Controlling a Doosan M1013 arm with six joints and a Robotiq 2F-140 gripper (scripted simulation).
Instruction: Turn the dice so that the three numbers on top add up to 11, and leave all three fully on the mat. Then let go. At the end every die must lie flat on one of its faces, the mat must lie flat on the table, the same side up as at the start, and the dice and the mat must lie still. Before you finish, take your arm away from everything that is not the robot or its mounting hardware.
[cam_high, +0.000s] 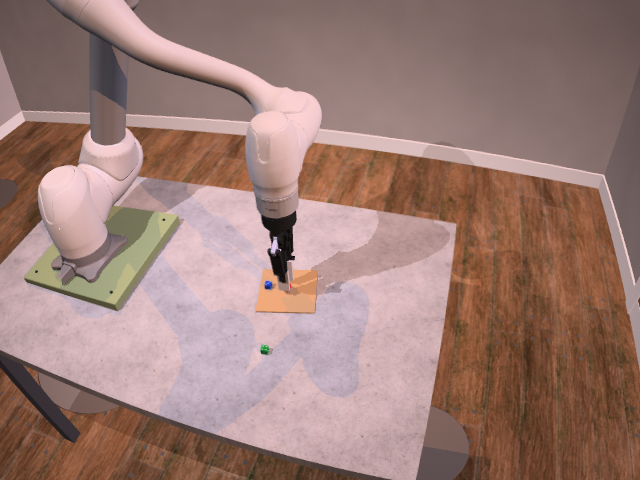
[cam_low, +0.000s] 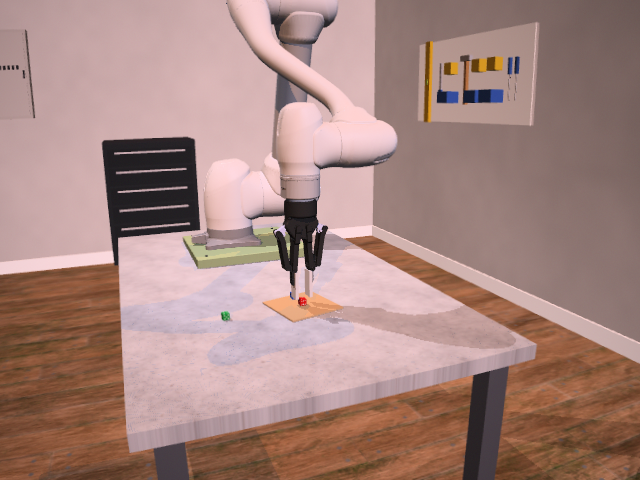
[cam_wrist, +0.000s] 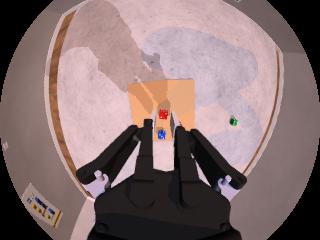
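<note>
My gripper is now 4 cm above the red die. From my hand the other things lie so: orange mat 5 cm below; blue die 5 cm behind, 4 cm below, 1 cm to the right; green die 19 cm to the right, 5 cm below, 2 cm ahead.
</note>
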